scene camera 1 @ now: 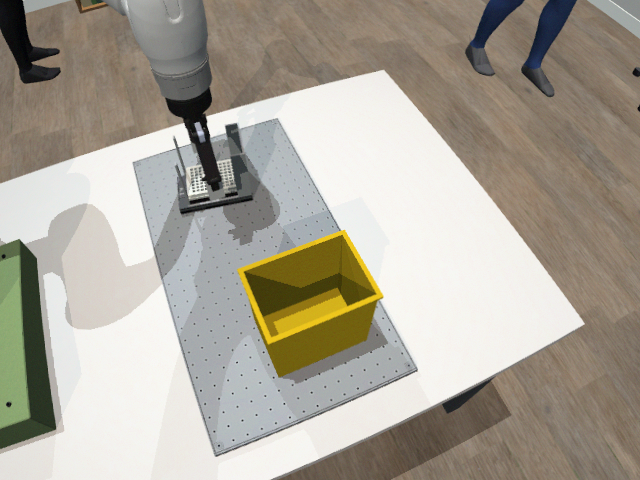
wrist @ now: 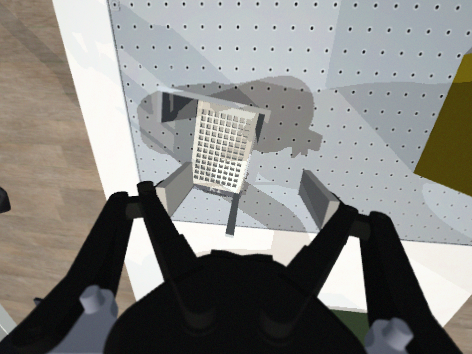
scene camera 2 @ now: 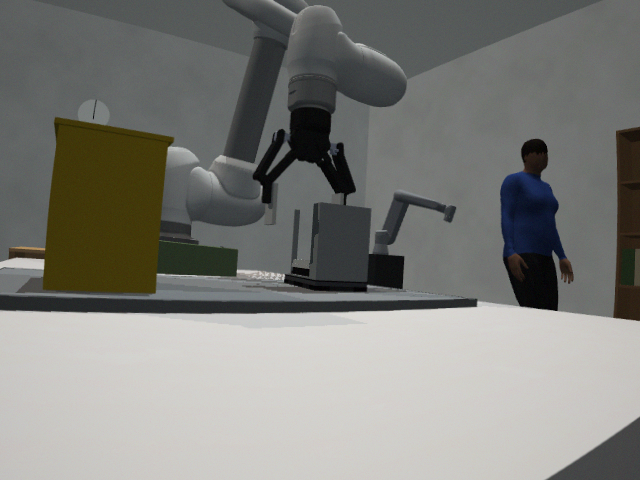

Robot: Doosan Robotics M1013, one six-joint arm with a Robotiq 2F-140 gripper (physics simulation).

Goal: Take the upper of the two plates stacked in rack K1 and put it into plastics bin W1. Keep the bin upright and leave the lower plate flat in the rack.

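Places are measured from the arm's base along level axes (x right, y ahead, z up), in centimetres.
Pixels of known places: gripper, fingertip midpoint: (wrist: 245, 177) (scene camera 2: 304, 228); arm's base, origin of the base link: (scene camera 2: 162, 242).
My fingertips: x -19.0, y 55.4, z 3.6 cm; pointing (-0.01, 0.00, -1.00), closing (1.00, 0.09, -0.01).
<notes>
Ahead of a thing's pixels: the offset from my fingertips to its top centre. Level surfaces: height alone.
The upper plate @[dz -5.7, dx -4.2, dy +1.2 cm] (scene camera 1: 195, 180) (wrist: 222, 147), white with a grid of square holes, lies flat in rack K1 @[dz +3.8, dx -4.3, dy +0.2 cm] (scene camera 1: 193, 208) (scene camera 2: 341, 242) (wrist: 233, 212), a dark base with upright grey walls and posts. The lower plate cannot be made out separately beneath it. The yellow bin W1 @[dz +7.6, dx +33.4, dy +10.5 cm] (scene camera 1: 325, 335) (scene camera 2: 105, 211) (wrist: 450, 130) stands upright; the part of its floor that shows in scene camera 1 is bare. My gripper (scene camera 1: 214, 184) (scene camera 2: 305, 206) (wrist: 245, 177) is open and empty, above the plates. In scene camera 2 one fingertip is partly hidden behind the top of the rack's wall.
Rack and bin stand on a grey perforated board (scene camera 1: 206, 289) (scene camera 2: 232, 304) (wrist: 370, 65) on a white table @[dz -11.7 cm] (scene camera 1: 439, 232) (scene camera 2: 258, 387). A green block (scene camera 1: 12, 330) (scene camera 2: 199, 258) stands beside the board. A person in blue (scene camera 2: 532, 217) and a smaller robot arm (scene camera 2: 398, 217) are in the background.
</notes>
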